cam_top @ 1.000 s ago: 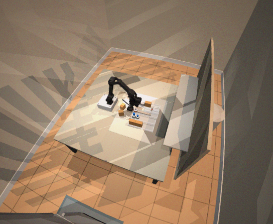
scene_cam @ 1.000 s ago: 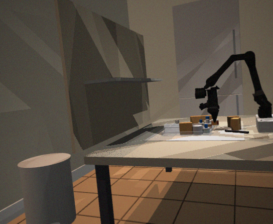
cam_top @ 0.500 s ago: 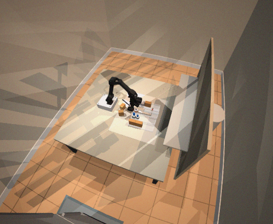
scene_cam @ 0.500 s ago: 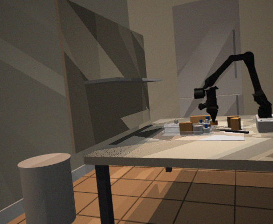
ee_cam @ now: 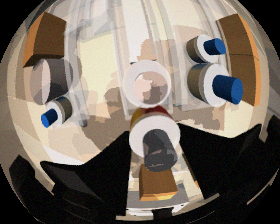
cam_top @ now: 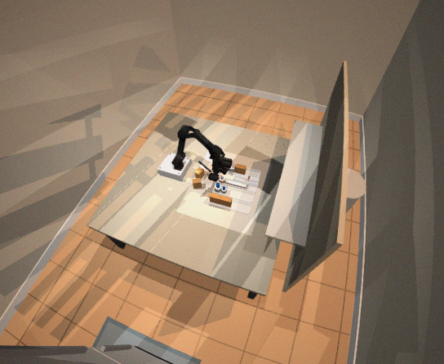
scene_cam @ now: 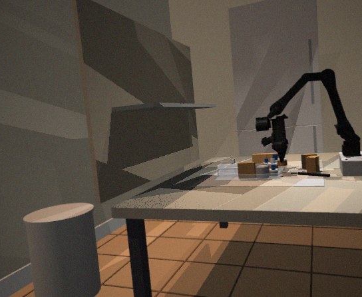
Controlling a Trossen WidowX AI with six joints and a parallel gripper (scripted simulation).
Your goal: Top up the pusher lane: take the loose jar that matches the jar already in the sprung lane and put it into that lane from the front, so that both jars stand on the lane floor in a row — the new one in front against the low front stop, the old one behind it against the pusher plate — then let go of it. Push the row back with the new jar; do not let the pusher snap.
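My gripper tip is now 8 cm short of the grey cylinder, 13 cm to the right of it and 2 cm above it. From my gripper tip the other things lie so: black rod (13 cm behind, 10 cm to the left, 5 cm below); then lane (18 cm ahead, 2 cm to the left, 3 cm below).
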